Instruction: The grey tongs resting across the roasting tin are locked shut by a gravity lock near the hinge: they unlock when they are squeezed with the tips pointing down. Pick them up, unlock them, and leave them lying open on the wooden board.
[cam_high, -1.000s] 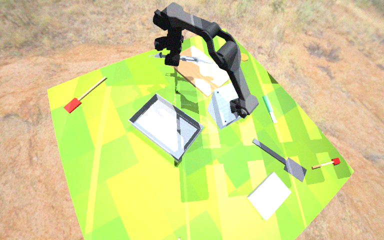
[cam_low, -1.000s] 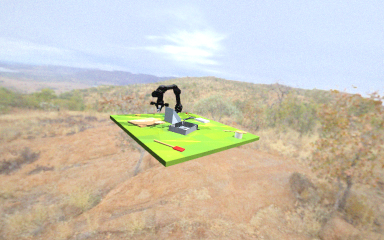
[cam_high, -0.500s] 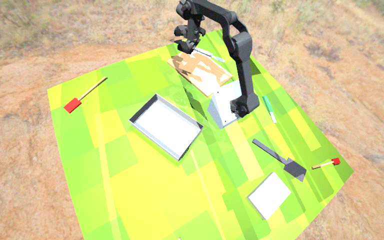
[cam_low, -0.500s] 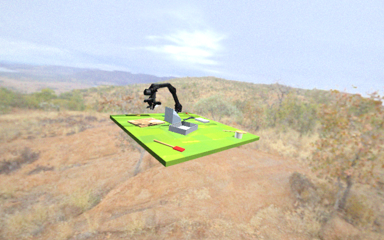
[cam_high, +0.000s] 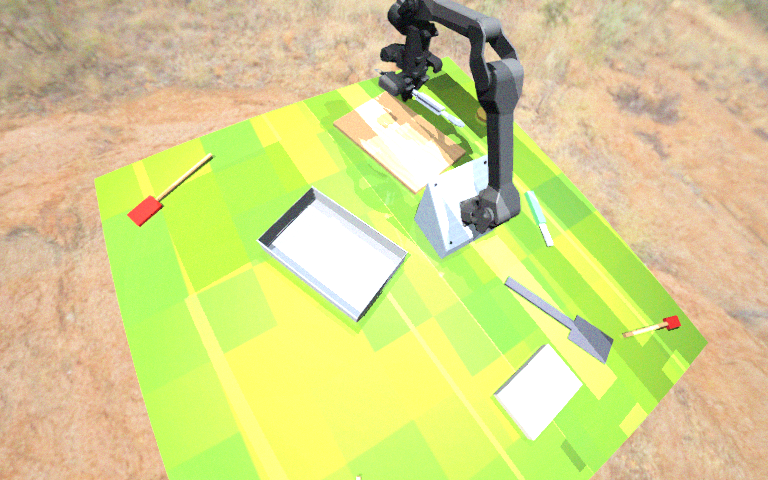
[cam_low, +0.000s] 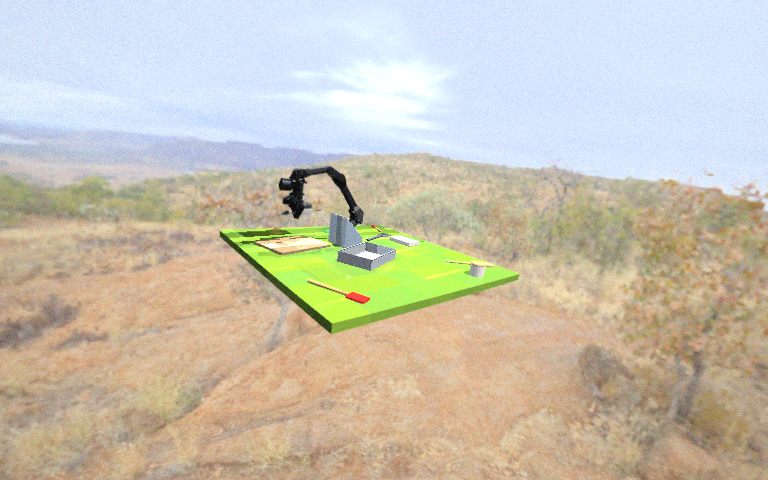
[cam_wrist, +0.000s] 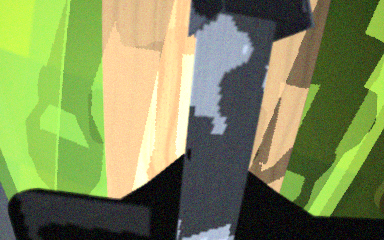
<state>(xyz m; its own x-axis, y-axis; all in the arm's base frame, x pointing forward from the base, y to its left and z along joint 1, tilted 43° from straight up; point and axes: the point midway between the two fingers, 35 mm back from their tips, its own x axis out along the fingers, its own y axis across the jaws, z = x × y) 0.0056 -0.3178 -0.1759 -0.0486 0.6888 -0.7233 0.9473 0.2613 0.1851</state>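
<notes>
My gripper tip is now 150 mm above the wooden board. From my gripper tip the other things lie so: yellow disc 340 mm behind, 10 mm to the left, 150 mm below; grey roasting tin 340 mm ahead, 280 mm to the left, 130 mm below; red spatula 700 mm ahead, 80 mm to the right, 150 mm below.
</notes>
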